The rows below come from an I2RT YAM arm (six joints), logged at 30 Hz.
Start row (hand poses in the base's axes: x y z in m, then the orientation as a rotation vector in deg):
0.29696 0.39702 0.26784 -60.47 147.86 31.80
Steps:
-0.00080 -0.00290 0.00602 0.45 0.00 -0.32
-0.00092 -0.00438 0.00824 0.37 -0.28 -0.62
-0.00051 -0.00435 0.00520 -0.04 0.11 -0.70
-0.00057 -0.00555 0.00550 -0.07 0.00 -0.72
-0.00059 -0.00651 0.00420 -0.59 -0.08 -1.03
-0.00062 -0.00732 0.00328 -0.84 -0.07 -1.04
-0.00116 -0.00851 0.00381 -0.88 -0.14 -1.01
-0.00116 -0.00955 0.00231 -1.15 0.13 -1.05
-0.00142 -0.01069 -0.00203 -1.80 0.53 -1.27
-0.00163 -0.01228 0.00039 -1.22 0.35 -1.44
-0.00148 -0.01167 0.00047 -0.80 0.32 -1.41
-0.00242 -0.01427 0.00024 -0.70 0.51 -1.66
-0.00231 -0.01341 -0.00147 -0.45 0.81 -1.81
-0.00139 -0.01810 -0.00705 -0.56 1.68 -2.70
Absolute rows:
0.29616 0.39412 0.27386 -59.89 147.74 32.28
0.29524 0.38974 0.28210 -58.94 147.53 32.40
0.29473 0.38539 0.28730 -58.01 147.91 32.24
0.29416 0.37984 0.29280 -57.06 148.21 31.97
0.29357 0.37333 0.29700 -55.86 148.81 30.92
0.29295 0.36601 0.30028 -54.72 149.54 29.56
0.29179 0.35750 0.30409 -53.63 150.20 28.11
0.29063 0.34795 0.30640 -52.56 151.22 26.47
0.28921 0.33726 0.30437 -51.36 152.95 24.15
0.28758 0.32498 0.30476 -49.74 154.28 22.43
0.28610 0.31331 0.30523 -48.02 155.36 21.24
0.28368 0.29904 0.30547 -45.92 156.63 20.21
0.28137 0.28563 0.30400 -43.53 158.09 19.63
0.27998 0.26753 0.29695 -39.89 160.60 19.12

